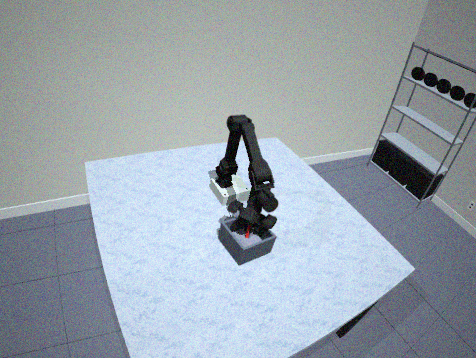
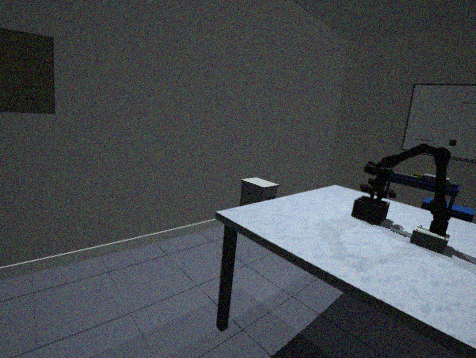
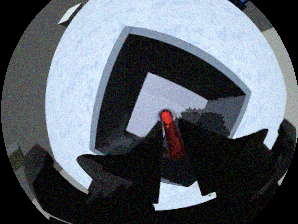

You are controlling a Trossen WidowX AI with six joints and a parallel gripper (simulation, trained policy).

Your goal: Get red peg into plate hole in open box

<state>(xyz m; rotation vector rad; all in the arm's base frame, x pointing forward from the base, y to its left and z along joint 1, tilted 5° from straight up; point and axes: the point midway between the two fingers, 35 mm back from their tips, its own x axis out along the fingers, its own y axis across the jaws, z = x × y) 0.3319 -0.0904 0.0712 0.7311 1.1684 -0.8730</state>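
Right now my gripper tip is 10 mm to the right of the red peg and 10 mm above it. Round my gripper tip: plate 40 mm below; then grey box 50 mm below.
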